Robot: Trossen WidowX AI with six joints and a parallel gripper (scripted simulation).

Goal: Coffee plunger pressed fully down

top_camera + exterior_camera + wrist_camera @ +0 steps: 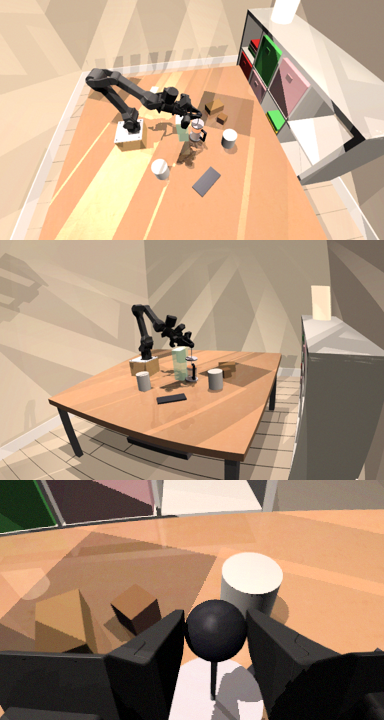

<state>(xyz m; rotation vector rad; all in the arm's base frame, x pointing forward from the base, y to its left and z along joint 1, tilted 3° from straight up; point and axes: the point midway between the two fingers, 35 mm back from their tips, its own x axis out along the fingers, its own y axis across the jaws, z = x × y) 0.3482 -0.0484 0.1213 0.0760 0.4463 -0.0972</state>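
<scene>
Right now my gripper tip is 1 cm past the glass coffee press, 1 cm to the left of it and 11 cm above it. Round my gripper tip: pale green box 10 cm behind, 1 cm to the left, 12 cm below; then tan block 14 cm ahead, 20 cm to the left, 19 cm below; then flat black slab 2 cm behind, 28 cm to the right, 21 cm below.
</scene>
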